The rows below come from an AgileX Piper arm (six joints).
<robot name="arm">
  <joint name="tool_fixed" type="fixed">
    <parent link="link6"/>
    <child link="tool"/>
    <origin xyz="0 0 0" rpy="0 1.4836 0"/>
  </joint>
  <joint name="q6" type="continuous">
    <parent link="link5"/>
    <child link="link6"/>
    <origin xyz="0.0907 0 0.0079"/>
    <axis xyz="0.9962 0 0.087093"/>
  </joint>
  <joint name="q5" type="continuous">
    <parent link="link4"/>
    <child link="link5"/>
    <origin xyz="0 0 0"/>
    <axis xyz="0 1 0"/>
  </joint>
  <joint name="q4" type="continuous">
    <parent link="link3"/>
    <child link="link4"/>
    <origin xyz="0.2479 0 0.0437"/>
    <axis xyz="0.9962 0 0.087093"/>
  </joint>
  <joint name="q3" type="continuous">
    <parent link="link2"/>
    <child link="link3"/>
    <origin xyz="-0.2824 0 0.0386"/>
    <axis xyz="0 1 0"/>
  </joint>
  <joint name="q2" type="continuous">
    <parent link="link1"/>
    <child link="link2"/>
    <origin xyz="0 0 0"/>
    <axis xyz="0 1 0"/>
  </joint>
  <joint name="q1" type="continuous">
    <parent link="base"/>
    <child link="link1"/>
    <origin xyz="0 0 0.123"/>
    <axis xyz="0 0 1"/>
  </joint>
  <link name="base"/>
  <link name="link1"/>
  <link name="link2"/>
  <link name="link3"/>
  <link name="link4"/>
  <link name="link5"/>
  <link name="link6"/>
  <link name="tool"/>
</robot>
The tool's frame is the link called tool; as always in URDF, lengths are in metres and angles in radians. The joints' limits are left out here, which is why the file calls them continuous.
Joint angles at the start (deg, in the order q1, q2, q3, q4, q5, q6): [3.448 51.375 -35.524 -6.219 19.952 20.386]
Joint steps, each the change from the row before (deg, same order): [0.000 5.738 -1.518 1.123 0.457 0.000]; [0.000 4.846 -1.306 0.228 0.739 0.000]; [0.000 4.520 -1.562 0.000 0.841 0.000]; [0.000 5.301 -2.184 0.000 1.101 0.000]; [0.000 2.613 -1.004 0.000 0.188 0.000]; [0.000 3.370 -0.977 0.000 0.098 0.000]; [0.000 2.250 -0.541 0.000 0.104 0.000]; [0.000 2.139 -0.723 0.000 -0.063 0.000]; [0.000 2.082 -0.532 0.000 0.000 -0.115]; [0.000 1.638 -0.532 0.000 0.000 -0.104]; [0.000 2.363 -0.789 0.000 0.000 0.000]
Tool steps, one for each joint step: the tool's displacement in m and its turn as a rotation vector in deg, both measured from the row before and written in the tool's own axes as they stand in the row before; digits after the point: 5 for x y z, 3 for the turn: [0.00053 0.00126 0.02167 0.893 4.636 0.910]; [0.00073 0.00043 0.01869 1.141 4.127 0.104]; [-0.00100 0.00072 0.01721 1.101 3.632 -0.092]; [-0.00269 0.00129 0.02013 1.236 4.028 -0.101]; [-0.00159 0.00078 0.01029 0.506 1.723 -0.054]; [-0.00037 0.00059 0.01414 0.690 2.392 -0.080]; [0.00041 0.00021 0.00978 0.505 1.740 -0.058]; [-0.00093 0.00059 0.00897 0.366 1.302 -0.048]; [0.00018 0.00027 0.00917 0.423 1.490 -0.167]; [-0.00044 0.00037 0.00705 0.300 1.064 -0.141]; [-0.00063 0.00054 0.01024 0.426 1.514 -0.053]
